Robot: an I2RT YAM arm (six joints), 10 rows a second.
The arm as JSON. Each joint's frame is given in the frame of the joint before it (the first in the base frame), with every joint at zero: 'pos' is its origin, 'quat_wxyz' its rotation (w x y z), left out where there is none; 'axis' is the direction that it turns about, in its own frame. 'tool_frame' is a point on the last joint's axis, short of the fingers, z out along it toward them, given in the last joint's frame.
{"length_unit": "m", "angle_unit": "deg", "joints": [
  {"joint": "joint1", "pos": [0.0, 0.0, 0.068], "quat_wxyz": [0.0, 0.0, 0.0, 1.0], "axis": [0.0, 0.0, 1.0]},
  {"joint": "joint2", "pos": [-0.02, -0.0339, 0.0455], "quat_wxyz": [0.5, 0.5, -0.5, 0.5], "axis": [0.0, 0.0, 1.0]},
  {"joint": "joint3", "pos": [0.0, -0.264, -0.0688], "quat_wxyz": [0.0, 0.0, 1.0, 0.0], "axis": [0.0, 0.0, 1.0]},
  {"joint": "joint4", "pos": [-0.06, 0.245, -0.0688], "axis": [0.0, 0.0, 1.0]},
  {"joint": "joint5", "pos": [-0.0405, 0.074, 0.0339], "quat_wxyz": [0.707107, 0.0, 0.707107, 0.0], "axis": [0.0, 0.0, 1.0]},
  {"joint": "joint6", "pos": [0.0, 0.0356, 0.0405], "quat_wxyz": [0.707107, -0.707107, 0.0, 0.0], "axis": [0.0, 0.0, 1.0]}
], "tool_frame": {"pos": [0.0, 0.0, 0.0], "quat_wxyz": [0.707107, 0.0, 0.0, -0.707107]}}
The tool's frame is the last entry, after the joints.
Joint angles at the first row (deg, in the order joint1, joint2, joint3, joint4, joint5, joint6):
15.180 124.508 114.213 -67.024 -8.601 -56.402
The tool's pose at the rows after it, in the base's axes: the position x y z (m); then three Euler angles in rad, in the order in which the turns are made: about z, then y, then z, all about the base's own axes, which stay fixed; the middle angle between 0 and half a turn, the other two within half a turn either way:
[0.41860 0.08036 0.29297 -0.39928 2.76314 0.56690]
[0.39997 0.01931 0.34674 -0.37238 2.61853 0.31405]
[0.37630 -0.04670 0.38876 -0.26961 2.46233 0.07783]
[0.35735 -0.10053 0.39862 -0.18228 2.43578 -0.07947]
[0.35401 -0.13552 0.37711 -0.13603 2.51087 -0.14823]
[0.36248 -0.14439 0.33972 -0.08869 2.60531 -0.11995]
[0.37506 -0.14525 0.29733 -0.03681 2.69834 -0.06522]
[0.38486 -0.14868 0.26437 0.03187 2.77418 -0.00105]
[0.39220 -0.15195 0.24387 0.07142 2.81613 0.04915]
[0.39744 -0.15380 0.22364 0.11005 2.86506 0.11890]
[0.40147 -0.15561 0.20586 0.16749 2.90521 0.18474]
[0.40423 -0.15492 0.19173 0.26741 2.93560 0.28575]
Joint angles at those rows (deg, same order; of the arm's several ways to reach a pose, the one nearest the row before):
10.197 117.209 114.236 -66.827 -8.054 -43.725
2.066 109.515 114.236 -65.713 -7.879 -35.222
-7.791 103.547 114.235 -62.412 -7.661 -25.037
-16.447 101.930 114.212 -62.455 -7.683 -19.551
-21.671 103.701 112.355 -63.242 -7.727 -18.502
-22.436 105.996 107.700 -61.909 -7.879 -18.546
-21.846 109.317 103.372 -59.768 -7.661 -18.567
-21.780 113.143 101.886 -59.068 -7.639 -18.567
-21.824 116.138 101.888 -58.697 -7.661 -19.398
-21.781 118.978 101.863 -58.893 -7.508 -21.365
-21.780 121.471 101.866 -58.894 -7.202 -22.042
-21.562 123.371 101.776 -59.046 -7.224 -22.020

